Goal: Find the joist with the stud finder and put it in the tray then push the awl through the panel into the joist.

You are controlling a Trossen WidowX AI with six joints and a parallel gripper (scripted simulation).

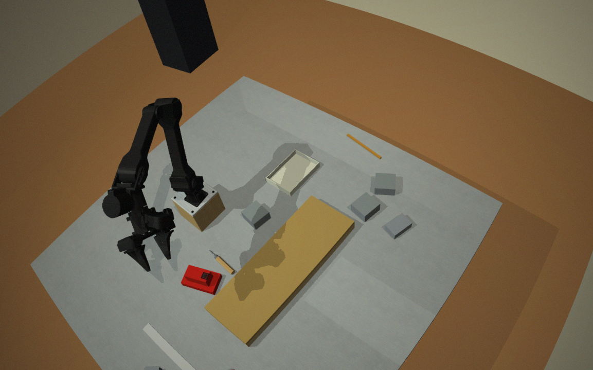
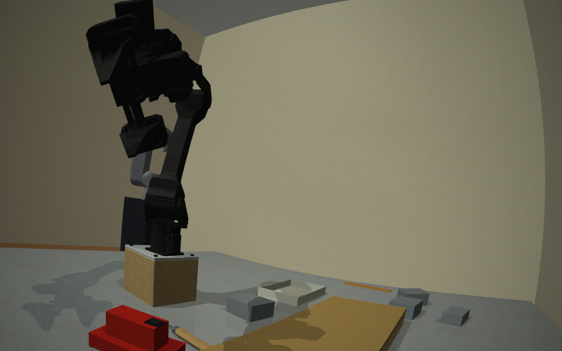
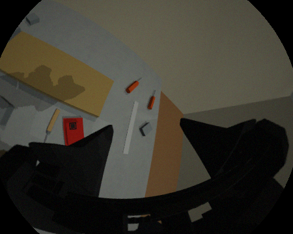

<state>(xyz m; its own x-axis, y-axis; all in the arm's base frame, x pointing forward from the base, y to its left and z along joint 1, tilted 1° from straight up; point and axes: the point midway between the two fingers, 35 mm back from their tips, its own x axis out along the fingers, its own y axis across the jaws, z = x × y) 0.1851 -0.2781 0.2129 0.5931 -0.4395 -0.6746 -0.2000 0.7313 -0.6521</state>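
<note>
Right now my gripper tip is 20 mm past the red stud finder, 90 mm to the right of it and 250 mm above it. Also, from my gripper tip: square indicator 10 mm behind, 90 mm to the left, 240 mm below; then awl 40 mm behind, 180 mm to the left, 290 mm below; then white strip 50 mm ahead, 170 mm to the right, 290 mm below.
</note>
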